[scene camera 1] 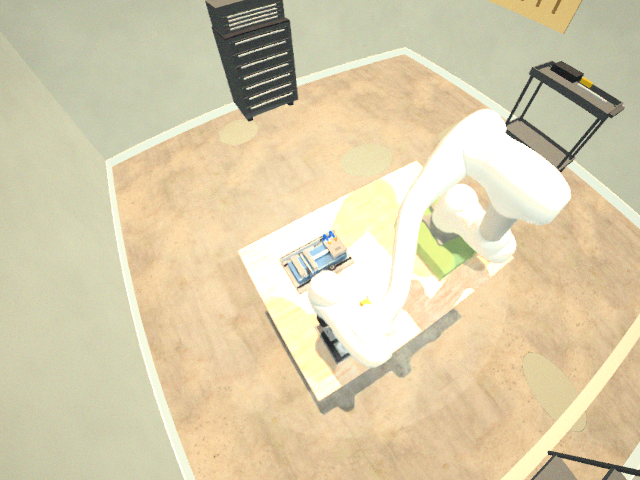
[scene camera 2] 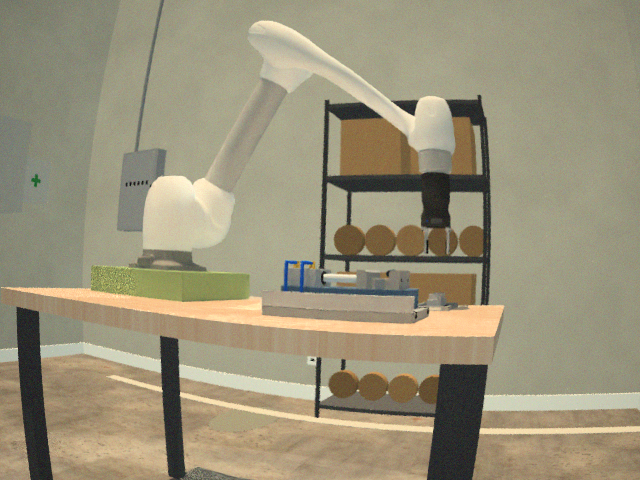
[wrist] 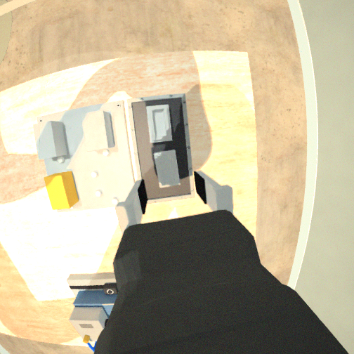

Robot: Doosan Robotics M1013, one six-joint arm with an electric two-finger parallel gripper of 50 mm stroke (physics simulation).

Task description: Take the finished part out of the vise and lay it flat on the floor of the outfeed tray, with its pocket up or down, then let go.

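The outfeed tray (wrist: 187,130) (scene camera 1: 330,349) is a dark, shallow box with a grey rim. Two grey blocks lie apart on its floor in the wrist view. The nearer block (wrist: 167,168) lies flat with a plain face up; its underside is hidden. The farther block (wrist: 159,123) lies flat and shows a rectangular recess on top. My gripper (wrist: 170,185) (scene camera 2: 437,252) is open and empty, well above the table, over the tray's near end. The vise (scene camera 1: 313,259) (scene camera 2: 341,290) stands on the table, partly hidden by the gripper body in the wrist view; its jaw contents are unclear.
A pale plate (wrist: 75,165) with grey wedge-like blocks, white pins and a yellow block (wrist: 61,190) lies directly left of the tray in the wrist view. The green base block (scene camera 2: 206,285) is under the arm. The wooden table's (scene camera 2: 310,334) edge is beyond the tray.
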